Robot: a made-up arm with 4 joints.
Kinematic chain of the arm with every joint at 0, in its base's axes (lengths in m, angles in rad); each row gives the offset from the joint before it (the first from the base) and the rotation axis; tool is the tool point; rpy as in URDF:
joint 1: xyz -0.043 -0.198 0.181 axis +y
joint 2: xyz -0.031 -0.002 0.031 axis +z
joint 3: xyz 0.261 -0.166 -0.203 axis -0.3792 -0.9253 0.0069
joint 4: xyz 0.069 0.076 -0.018 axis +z
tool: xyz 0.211 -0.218 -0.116 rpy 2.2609 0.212 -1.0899
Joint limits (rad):
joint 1: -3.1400..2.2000
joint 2: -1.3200..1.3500
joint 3: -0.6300..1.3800
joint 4: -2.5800..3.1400
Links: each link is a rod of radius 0.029 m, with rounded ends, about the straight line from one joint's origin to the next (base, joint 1, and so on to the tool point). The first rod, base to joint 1, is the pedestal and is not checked.
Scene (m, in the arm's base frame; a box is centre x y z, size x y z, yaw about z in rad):
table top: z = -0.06
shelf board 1: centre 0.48 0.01 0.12 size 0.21 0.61 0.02 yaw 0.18
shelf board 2: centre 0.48 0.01 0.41 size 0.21 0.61 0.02 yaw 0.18
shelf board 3: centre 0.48 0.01 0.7 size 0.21 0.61 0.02 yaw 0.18
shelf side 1: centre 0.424 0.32 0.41 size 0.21 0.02 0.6 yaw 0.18
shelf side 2: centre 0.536 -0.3 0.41 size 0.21 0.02 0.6 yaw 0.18
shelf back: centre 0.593 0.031 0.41 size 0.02 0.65 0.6 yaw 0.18
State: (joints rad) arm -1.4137 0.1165 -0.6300 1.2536
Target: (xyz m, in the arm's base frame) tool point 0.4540 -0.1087 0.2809
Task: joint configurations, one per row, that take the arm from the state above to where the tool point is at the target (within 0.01 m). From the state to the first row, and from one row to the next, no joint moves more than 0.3 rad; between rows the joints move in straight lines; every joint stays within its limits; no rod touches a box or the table.
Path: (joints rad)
1: -1.4588 -0.0196 -0.6300 1.5064
2: -1.5039 -0.1558 -0.6300 1.7593
3: -1.5490 -0.2919 -0.6300 2.0121
4: -1.3478 -0.4089 -0.6300 2.2297
5: -1.1465 -0.5259 -0.6300 2.4473
6: -0.9453 -0.6429 -0.6300 2.6649
7: -0.9186 -0.5299 -0.6300 2.4152
8: -0.8919 -0.4169 -0.6300 2.1655
9: -0.8652 -0.3040 -0.6300 1.9159

